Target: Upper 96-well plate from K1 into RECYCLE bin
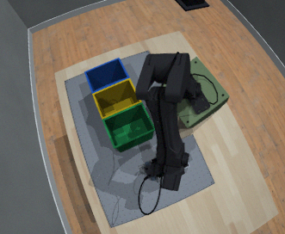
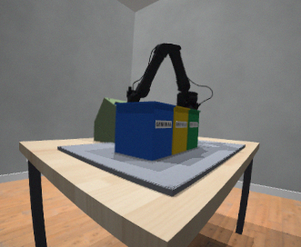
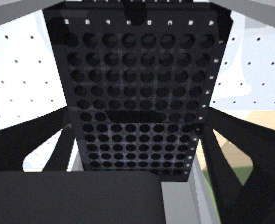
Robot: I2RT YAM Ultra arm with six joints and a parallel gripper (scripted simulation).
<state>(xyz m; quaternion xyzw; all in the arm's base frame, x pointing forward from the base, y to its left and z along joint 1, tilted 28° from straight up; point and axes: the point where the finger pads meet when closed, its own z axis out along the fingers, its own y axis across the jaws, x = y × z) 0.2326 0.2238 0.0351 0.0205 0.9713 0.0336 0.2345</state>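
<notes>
The yellow recycle bin lies 330 mm to the right of my hand, 90 mm ahead of it and 10 mm below it. The rest, counted from my hand: black 96-well plate: right at my hand; blue bin: 460 mm to the right, 100 mm ahead, 10 mm below; green bin: 200 mm to the right, 90 mm ahead, 10 mm below.
</notes>
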